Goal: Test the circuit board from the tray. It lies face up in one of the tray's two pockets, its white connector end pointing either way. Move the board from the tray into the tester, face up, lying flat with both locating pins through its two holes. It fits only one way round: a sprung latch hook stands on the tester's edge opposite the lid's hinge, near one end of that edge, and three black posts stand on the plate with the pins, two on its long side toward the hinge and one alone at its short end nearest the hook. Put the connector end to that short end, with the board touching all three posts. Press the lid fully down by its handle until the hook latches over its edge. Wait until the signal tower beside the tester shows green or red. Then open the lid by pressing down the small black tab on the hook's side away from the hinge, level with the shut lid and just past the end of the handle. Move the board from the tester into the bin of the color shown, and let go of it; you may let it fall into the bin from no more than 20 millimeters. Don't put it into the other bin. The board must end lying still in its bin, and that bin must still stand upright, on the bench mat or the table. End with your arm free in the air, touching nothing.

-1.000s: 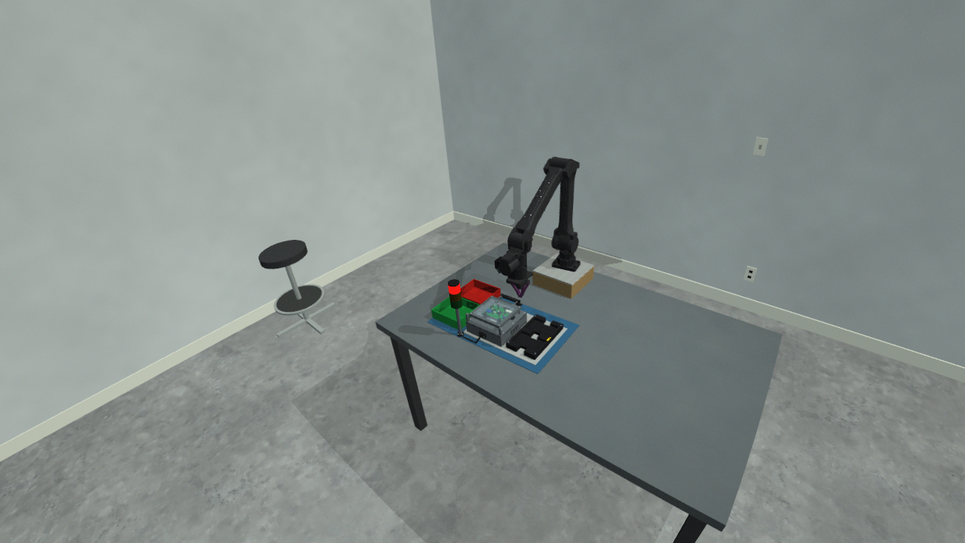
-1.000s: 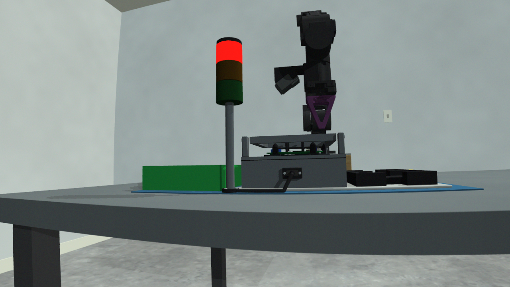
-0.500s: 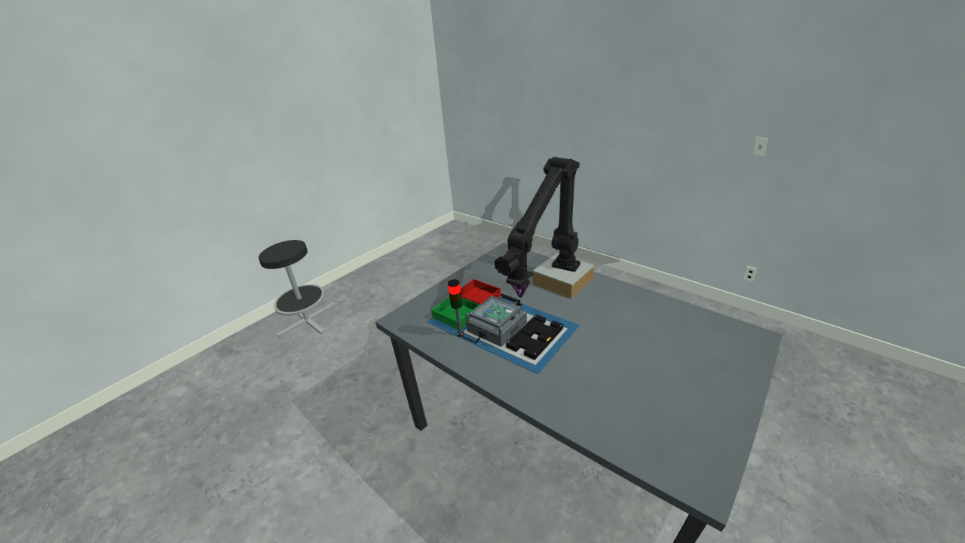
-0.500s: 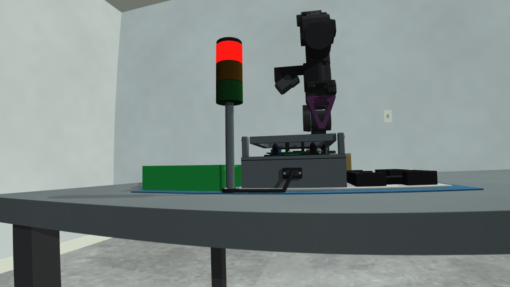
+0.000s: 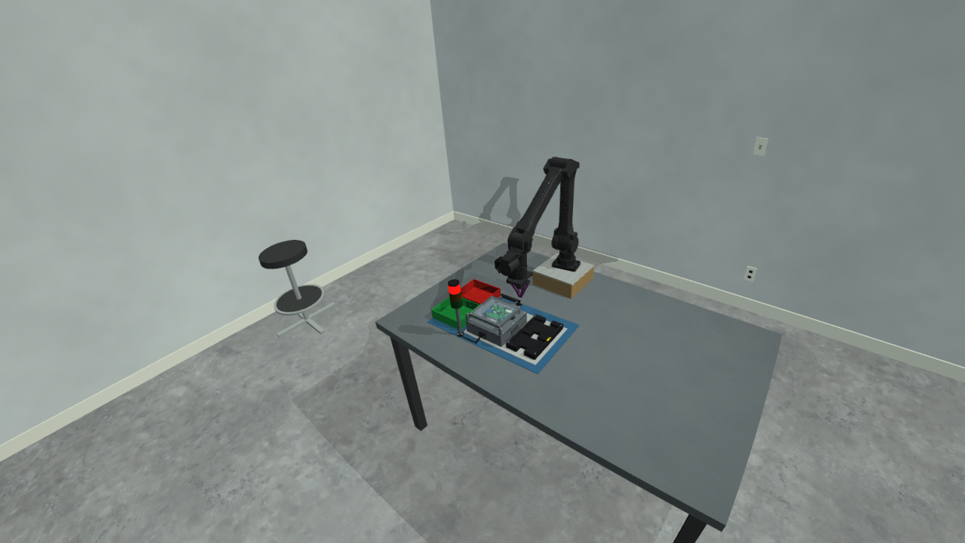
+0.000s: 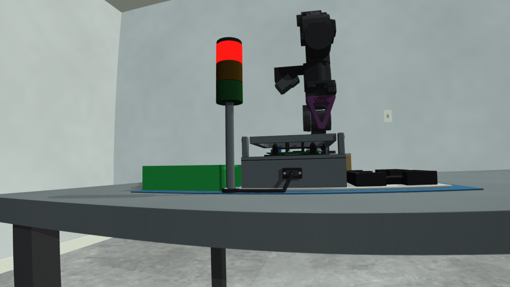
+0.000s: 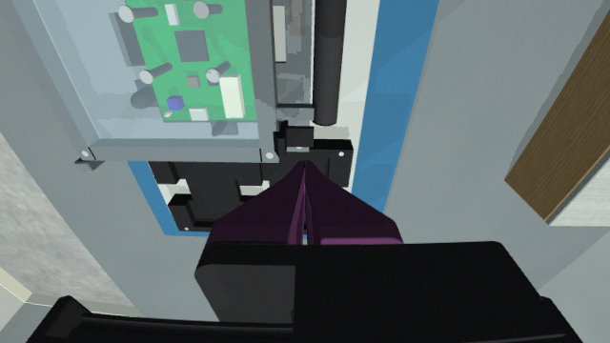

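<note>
Right now the black latch hook is 10 mm ahead of my hand and 50 mm below it. From my hand the other things lie so: green circuit board: 60 mm ahead, 70 mm to the right, 60 mm below; black tester plate: 70 mm ahead, 60 mm to the right, 70 mm below; clear lid: 70 mm ahead, 70 mm to the right, 50 mm below.
</note>
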